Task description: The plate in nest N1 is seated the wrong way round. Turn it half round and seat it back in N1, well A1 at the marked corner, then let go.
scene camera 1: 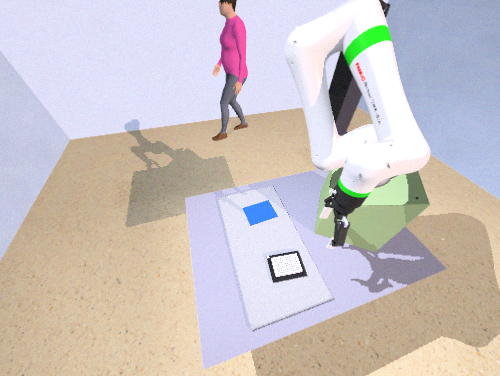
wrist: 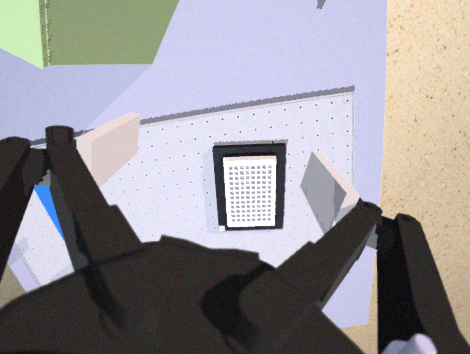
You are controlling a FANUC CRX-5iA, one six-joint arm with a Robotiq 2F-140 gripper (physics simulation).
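Note:
The white well plate lies flat in the black frame of nest N1. A small white mark shows at the frame's lower left corner in the wrist view. Which corner of the plate holds well A1 cannot be told. My gripper is open and empty. Its fingers are wide apart above the board, on the green block's side of the nest in the scene view. In the wrist view the plate shows between the two pads, apart from both.
The nest is on a pale perforated board with a blue rectangle near its other end. The board lies on a lavender mat. A green block stands by the arm. A person is at the back.

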